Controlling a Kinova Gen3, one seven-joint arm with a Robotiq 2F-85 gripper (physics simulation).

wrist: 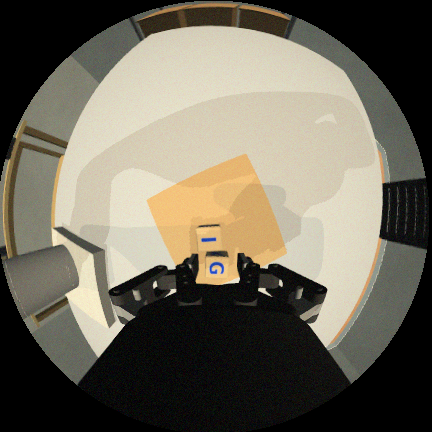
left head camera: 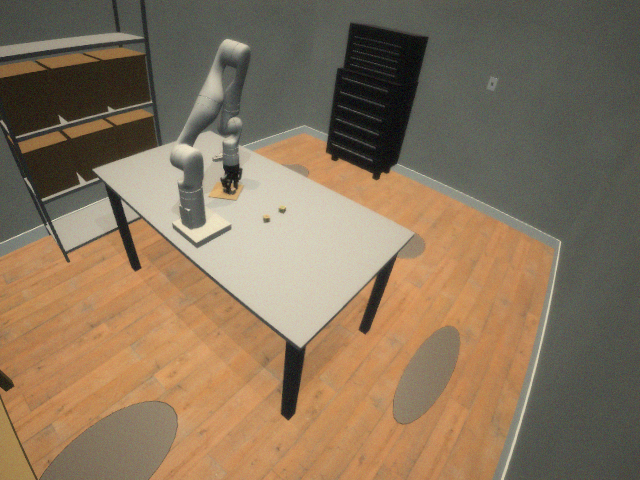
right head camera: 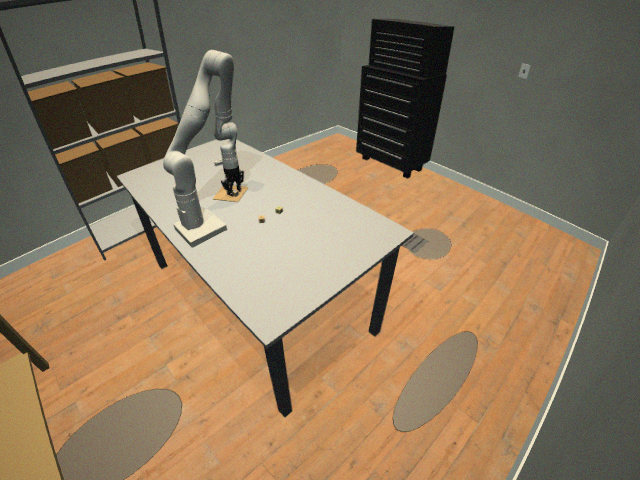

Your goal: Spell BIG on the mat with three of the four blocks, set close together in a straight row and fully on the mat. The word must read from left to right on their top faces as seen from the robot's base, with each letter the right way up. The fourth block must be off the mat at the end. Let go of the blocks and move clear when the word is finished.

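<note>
The orange mat (left head camera: 218, 193) (right head camera: 222, 197) (wrist: 200, 200) lies on the table beside the robot's base. The I block (wrist: 208, 238) sits on it, letter up. The G block (wrist: 216, 268) is letter up beside the I block, on its lower side in the wrist view and shifted slightly right of it. Whether they touch is unclear. My gripper (left head camera: 231, 191) (right head camera: 234, 193) (wrist: 217, 260) is open around the G block, with a small gap at each finger. Two more blocks, one (left head camera: 266, 218) (right head camera: 261, 219) nearer the base and one (left head camera: 282, 209) (right head camera: 279, 210) farther, lie off the mat; their letters are unreadable.
The base plate (left head camera: 214, 227) (right head camera: 209, 227) (wrist: 90, 295) stands on the table (left head camera: 289, 268) (right head camera: 279, 268) (wrist: 200, 60). A small pale object (left head camera: 217, 157) (right head camera: 218, 162) lies behind the arm. A shelf unit and a black drawer cabinet (left head camera: 374, 98) (right head camera: 400, 98) stand beyond the table.
</note>
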